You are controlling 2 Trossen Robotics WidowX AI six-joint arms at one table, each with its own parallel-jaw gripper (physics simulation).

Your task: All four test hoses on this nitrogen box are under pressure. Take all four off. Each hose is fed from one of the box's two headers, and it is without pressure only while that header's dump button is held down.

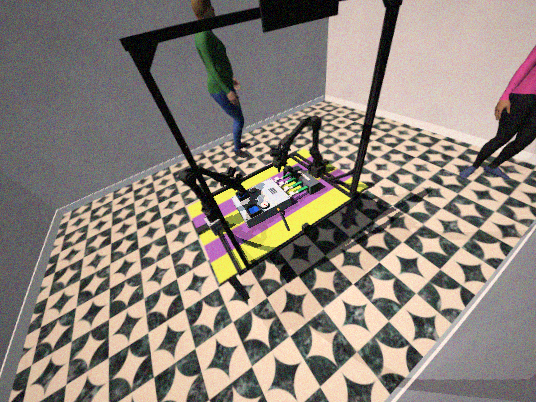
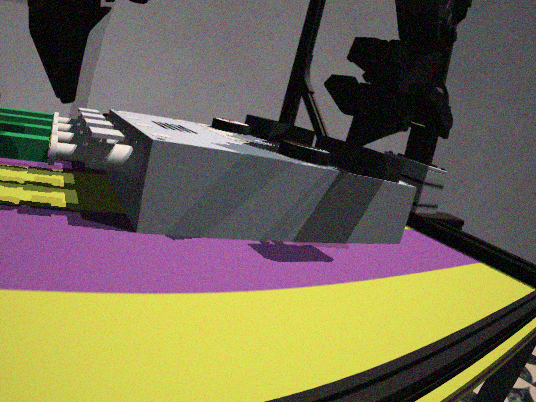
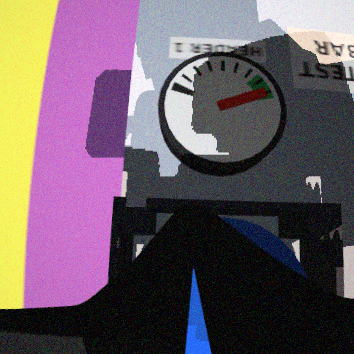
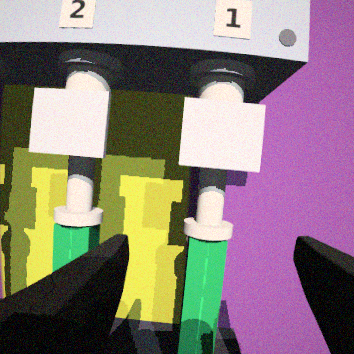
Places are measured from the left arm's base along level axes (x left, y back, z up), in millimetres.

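Pixels of known places: left gripper, fingertip midpoint: (image 2: pixel 349 146) (image 3: pixel 190 216); right gripper, fingertip midpoint: (image 1: pixel 281 174) (image 2: pixel 64 100) (image 4: pixel 212 246); left arm's base, link origin: (image 1: pixel 212 217) (image 2: pixel 417 161); right arm's base, link origin: (image 1: pixel 317 164).
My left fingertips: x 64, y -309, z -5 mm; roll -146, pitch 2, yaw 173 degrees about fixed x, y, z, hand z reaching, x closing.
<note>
Ahead of a thing's pixels: the offset from my left fingertips to its top centre. "spot": to the spot under its first point.
The pale grey nitrogen box (image 1: pixel 274 194) (image 2: pixel 240 200) stands on the striped table. Green hoses with white collars run from its ports; hose 1 @[spot: dy -344, dx -56, dz -42 mm] (image 4: pixel 202 290) and hose 2 @[spot: dy -318, dx -120, dz -42 mm] (image 4: pixel 75 245) show below their white tabs. My left gripper (image 3: pixel 190 216) (image 1: pixel 243 193) is shut and empty, low over the black guard of the blue button @[dy +37, dx -8, dz -10 mm] (image 3: pixel 265 240); its fingers hide most of that button, and contact cannot be told. The header 1 gauge @[spot: dy -32, dx -25, dz -12 mm] (image 3: pixel 237 135) has its red needle in the green band. My right gripper (image 4: pixel 212 246) (image 2: pixel 65 95) is open, fingers either side of hose 1, not gripping it.
Another blue button @[dy +66, dx -196, dz -10 mm] (image 1: pixel 254 209) shows at the box's front left. A dark grey block @[spot: dy -401, dx -286, dz -27 mm] (image 1: pixel 311 183) stands where the hoses end. Yellow shapes (image 4: pixel 150 250) lie below the hoses. Black frame posts (image 1: pixel 375 100) rise around the table. Two people stand beyond the table.
</note>
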